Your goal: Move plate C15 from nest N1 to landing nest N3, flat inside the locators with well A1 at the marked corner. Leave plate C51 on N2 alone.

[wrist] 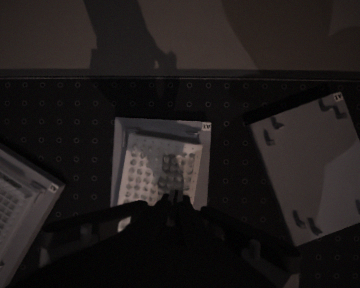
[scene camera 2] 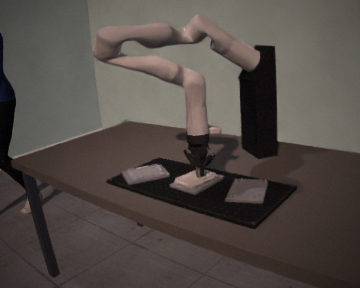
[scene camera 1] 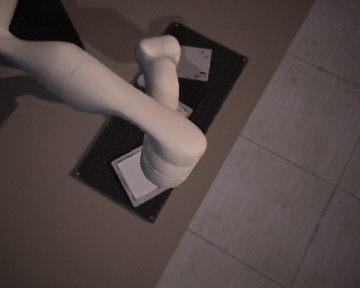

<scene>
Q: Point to a nest N3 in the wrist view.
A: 170, 129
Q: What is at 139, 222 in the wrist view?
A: My gripper.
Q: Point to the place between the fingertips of my gripper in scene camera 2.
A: At 200, 177
</scene>
